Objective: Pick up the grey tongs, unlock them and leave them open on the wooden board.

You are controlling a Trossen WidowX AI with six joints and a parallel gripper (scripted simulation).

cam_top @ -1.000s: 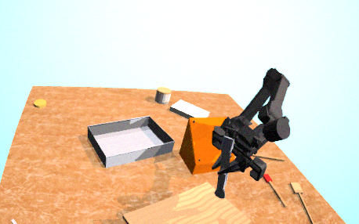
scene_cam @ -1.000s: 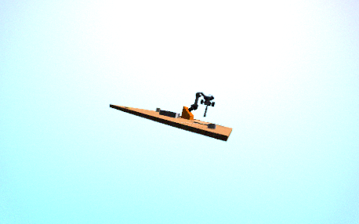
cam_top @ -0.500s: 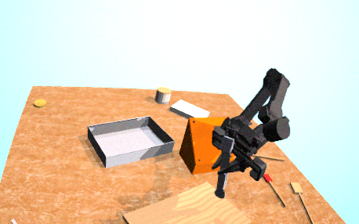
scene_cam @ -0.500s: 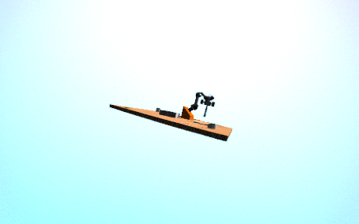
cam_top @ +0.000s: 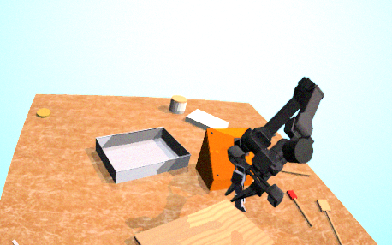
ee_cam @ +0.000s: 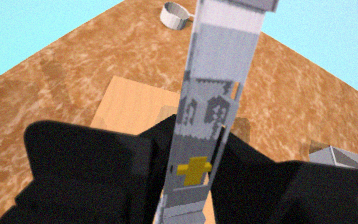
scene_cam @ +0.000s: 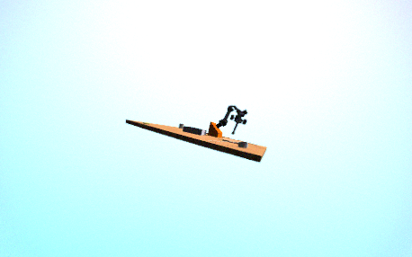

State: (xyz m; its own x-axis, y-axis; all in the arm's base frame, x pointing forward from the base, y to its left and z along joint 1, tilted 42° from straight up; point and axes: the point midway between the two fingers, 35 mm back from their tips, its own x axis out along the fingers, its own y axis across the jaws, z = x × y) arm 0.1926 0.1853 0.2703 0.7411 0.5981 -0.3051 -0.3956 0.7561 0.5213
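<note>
Right now my gripper tip is 30 mm past the yellow lock piece, 10 mm to the left of it and 20 mm below it. The rest, counted from my gripper tip: grey roasting tin: 130 mm ahead, 420 mm to the right, 180 mm below; white block: 240 mm behind, 700 mm to the right, 190 mm below; wooden board: 10 mm behind, 200 mm below.
</note>
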